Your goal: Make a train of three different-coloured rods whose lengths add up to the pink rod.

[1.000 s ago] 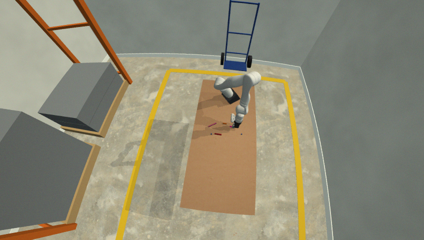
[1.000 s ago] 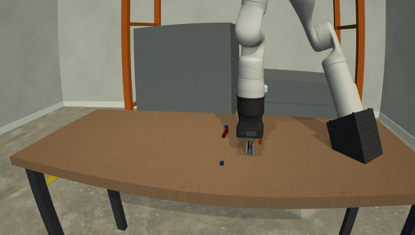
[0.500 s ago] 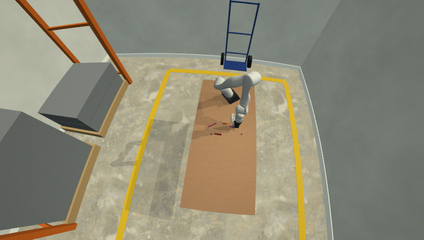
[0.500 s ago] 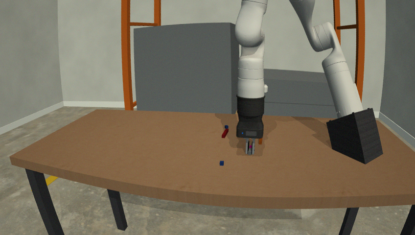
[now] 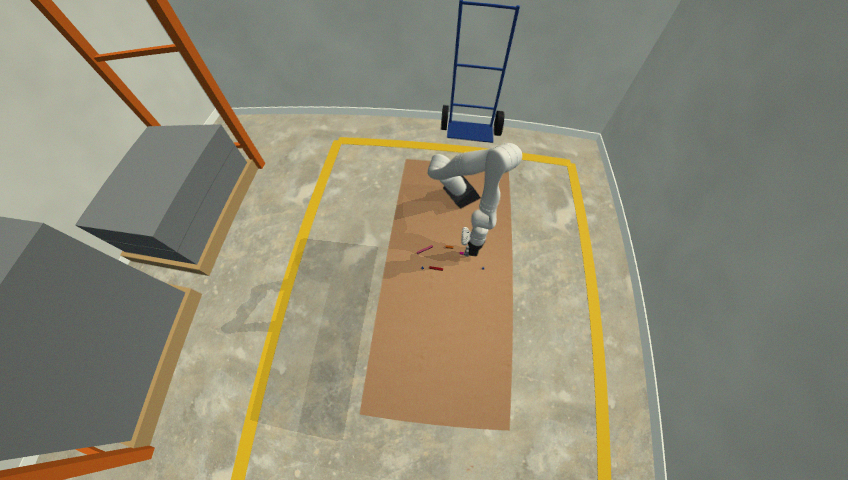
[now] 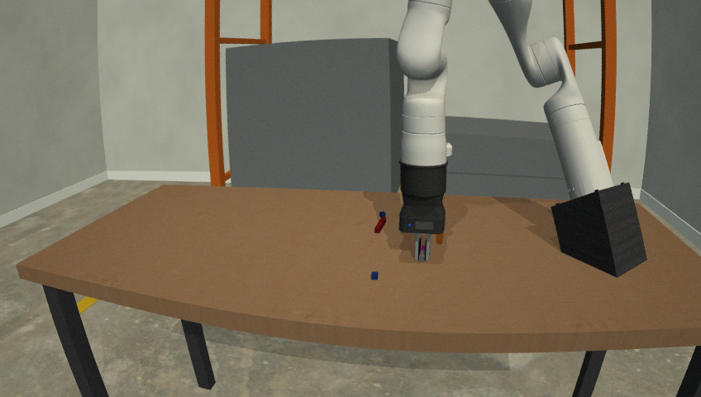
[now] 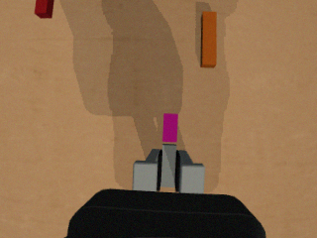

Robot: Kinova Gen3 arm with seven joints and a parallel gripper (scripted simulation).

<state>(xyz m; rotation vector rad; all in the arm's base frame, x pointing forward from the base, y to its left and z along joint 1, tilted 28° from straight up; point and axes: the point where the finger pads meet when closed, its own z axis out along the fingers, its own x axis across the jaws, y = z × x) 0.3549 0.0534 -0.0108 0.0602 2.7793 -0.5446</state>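
My gripper is now 1 cm above the grey rod. Round my hand: red rod 16 cm to the right, 9 cm ahead, 1 cm below; orange rod 9 cm to the right, 4 cm behind, 1 cm below; magenta rod 3 cm to the right, 1 cm below.
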